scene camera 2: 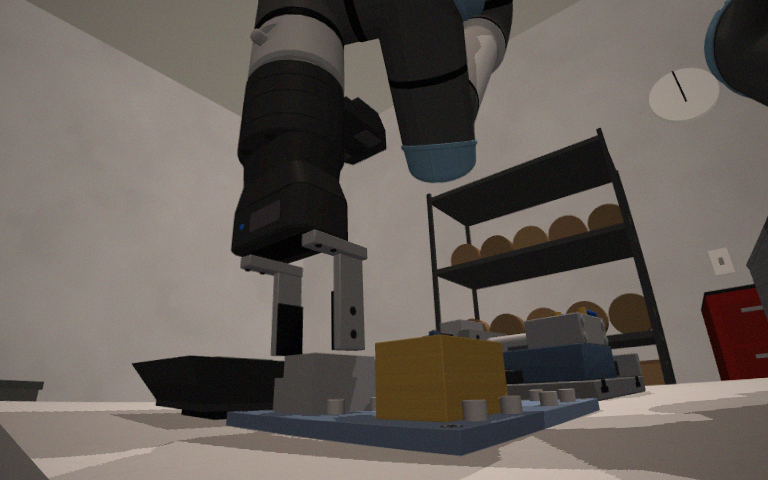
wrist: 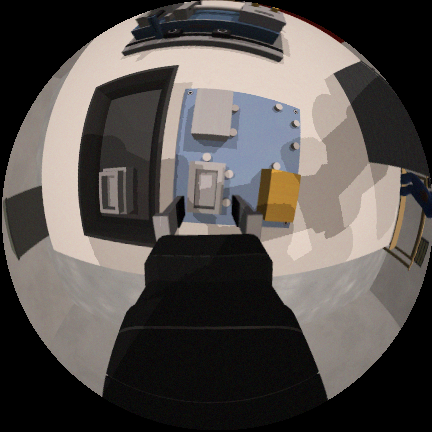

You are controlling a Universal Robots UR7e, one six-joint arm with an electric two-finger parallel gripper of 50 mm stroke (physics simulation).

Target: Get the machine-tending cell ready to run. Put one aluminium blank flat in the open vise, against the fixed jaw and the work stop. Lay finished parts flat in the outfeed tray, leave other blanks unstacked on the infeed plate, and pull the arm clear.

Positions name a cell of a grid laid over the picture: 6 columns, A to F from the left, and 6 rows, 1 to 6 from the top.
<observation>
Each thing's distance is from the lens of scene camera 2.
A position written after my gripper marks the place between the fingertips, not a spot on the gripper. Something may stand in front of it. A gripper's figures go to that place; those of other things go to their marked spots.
my gripper (scene camera 2: C5): 25 cm
orange block (scene camera 2: D5): 17 cm
black outfeed tray (scene camera 2: B5): 29 cm
The marked spots on the black outfeed tray and the orange block are 17 cm apart.
</observation>
